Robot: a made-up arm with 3 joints. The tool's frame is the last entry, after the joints.
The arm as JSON. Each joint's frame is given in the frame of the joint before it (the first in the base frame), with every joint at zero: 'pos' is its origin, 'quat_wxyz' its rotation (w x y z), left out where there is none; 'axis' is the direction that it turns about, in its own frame. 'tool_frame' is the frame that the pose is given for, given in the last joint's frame.
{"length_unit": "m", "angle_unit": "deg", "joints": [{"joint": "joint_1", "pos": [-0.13, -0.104, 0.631], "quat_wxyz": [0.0, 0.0, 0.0, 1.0], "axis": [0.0, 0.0, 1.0]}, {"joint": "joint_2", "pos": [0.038, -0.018, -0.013], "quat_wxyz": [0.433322, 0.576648, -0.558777, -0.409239], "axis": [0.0, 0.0, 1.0]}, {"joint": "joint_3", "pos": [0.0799, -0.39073, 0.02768], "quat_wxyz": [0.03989, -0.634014, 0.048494, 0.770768], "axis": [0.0, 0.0, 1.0]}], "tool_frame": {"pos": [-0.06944, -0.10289, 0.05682], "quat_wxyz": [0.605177, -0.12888, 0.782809, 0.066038]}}
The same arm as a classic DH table. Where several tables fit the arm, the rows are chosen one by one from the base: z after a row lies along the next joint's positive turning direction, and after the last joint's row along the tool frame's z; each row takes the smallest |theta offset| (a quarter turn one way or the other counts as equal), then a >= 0, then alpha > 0; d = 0 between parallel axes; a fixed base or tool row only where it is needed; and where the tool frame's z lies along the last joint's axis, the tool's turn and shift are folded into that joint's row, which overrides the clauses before.
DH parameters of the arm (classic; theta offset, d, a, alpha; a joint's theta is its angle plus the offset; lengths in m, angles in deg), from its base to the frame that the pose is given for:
base (fixed): 38.66 0 -0.1665 0
joint_1: 53.88 0.6068 0.0197 106.83
joint_2: 83.4 0.014 -0.3773 -78.97
joint_3: 16.99 -0.1001 0.0805 -105
tool (fixed): 86.88 -0.0979 0 0

